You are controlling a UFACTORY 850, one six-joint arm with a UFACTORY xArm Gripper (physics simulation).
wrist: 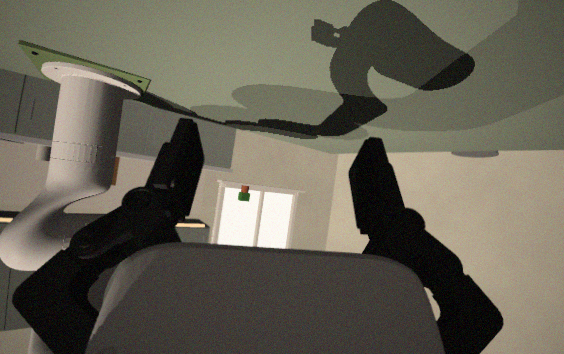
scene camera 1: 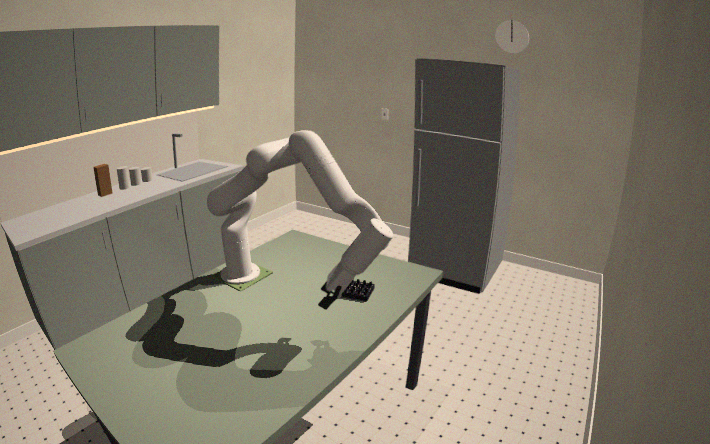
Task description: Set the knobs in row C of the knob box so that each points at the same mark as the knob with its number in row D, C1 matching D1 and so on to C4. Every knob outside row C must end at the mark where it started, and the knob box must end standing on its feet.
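Observation:
The knob box (scene camera 1: 359, 291) is a small black box on the table in the scene view, with dark knobs standing up from its top. It appears to rest level; its feet, its row letters and the marks that the knobs point at are too small and dark to read. It does not show in the wrist view. My gripper (scene camera 1: 323, 296) (wrist: 280, 146) is open, with its two black fingers wide apart and no object between them. In the scene view it appears just left of the knob box, tilted, and above the table.
The green table (scene camera 1: 293, 246) carries the arm's base on a green plate (scene camera 1: 267, 271) (wrist: 142, 86). Shadows of the arm fall across the table. A counter (scene camera 1: 52, 222) with a sink runs along the left wall, and a dark fridge (scene camera 1: 455, 198) stands behind the table.

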